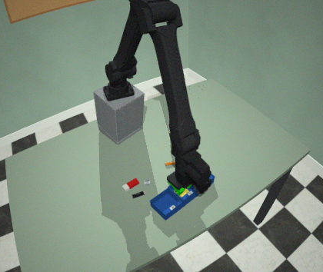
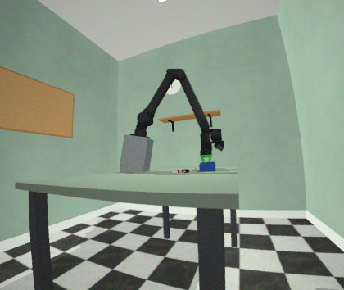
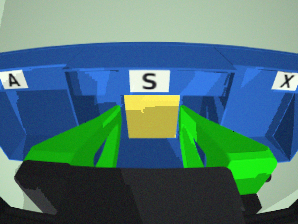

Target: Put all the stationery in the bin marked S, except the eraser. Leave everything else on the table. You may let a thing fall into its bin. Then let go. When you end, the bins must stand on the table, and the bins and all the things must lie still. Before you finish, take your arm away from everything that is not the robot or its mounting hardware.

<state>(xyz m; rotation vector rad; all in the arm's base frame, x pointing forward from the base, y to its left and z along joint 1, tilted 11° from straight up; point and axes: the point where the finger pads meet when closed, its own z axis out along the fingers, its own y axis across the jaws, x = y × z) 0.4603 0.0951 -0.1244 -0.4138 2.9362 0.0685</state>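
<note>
The blue bin row is right at my hand. Also, from my hand: orange pen-like item 16 cm behind, 2 cm to the left, 2 cm below; then yellow pad 1 cm below; then white domino 11 cm behind, 8 cm to the left, 2 cm below.
</note>
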